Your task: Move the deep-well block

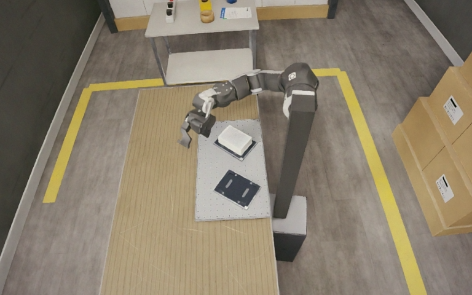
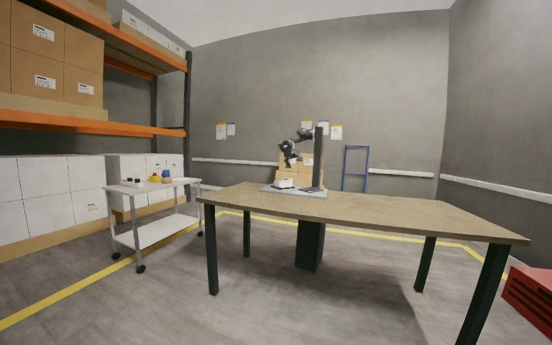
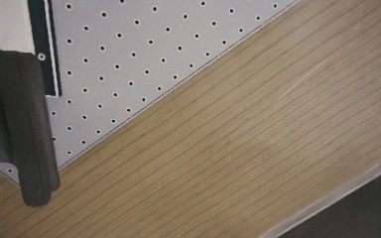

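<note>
Right now the white deep-well block is 170 mm below my hand, 140 mm to the right of it and 130 mm behind it.
</note>
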